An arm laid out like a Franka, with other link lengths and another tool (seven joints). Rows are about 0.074 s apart.
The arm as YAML. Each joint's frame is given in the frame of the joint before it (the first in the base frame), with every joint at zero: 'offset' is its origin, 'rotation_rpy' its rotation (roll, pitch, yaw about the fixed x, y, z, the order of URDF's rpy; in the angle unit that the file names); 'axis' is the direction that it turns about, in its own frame. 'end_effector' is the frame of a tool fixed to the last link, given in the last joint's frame.
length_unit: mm
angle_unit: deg
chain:
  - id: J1
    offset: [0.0, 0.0, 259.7]
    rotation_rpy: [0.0, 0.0, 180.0]
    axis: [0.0, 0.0, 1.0]
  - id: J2
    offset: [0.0, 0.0, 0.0]
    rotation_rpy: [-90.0, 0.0, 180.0]
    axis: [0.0, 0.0, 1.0]
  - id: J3
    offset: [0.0, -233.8, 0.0]
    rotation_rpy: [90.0, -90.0, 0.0]
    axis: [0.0, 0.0, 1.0]
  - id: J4
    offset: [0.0, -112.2, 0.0]
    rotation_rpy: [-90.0, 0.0, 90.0]
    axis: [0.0, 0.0, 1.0]
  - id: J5
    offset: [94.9, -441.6, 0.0]
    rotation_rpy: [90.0, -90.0, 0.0]
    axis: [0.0, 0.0, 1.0]
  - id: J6
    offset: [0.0, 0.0, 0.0]
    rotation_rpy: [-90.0, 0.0, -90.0]
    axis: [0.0, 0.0, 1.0]
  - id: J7
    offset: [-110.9, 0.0, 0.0]
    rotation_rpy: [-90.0, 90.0, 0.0]
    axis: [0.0, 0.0, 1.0]
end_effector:
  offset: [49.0, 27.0, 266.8]
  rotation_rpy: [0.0, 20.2, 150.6]
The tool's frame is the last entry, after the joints.
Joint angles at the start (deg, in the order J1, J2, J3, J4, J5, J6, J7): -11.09, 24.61, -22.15, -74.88, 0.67, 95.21, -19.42
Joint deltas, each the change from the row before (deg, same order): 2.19, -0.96, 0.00, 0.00, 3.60, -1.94, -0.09; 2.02, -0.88, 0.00, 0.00, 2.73, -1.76, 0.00; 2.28, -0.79, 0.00, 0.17, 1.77, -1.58, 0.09; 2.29, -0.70, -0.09, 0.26, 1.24, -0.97, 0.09; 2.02, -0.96, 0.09, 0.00, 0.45, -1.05, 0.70; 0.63, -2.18, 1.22, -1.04, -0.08, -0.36, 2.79; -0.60, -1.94, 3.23, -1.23, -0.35, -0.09, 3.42; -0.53, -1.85, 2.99, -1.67, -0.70, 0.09, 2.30; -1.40, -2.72, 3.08, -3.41, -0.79, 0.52, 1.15; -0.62, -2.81, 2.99, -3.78, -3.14, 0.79, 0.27; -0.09, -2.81, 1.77, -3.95, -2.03, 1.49, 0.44; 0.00, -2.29, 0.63, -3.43, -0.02, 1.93, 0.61
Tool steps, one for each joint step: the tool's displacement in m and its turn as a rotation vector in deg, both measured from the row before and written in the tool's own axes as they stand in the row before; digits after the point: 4 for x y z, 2 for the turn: -0.0291, -0.0248, -0.0278, 2.86, -3.11, -0.99; -0.0272, -0.0209, -0.0230, 2.19, -2.54, -1.20; -0.0275, -0.0207, -0.0213, 1.67, -1.72, -1.73; -0.0239, -0.0201, -0.0193, 1.59, -0.91, -1.76; -0.0215, -0.0157, -0.0172, 0.79, -0.61, -1.29; -0.0136, -0.0111, -0.0195, 0.53, -0.33, 1.25; -0.0209, -0.0151, -0.0150, 0.32, -0.69, 1.11; -0.0214, -0.0104, -0.0100, 0.06, -0.43, 0.05; -0.0172, -0.0002, -0.0040, -0.09, -0.62, -0.30; -0.0187, 0.0030, 0.0010, -1.11, 1.52, -2.35; -0.0141, 0.0016, 0.0005, -0.38, 1.37, -1.33; -0.0082, -0.0008, 0.0000, 0.67, 0.26, 0.30
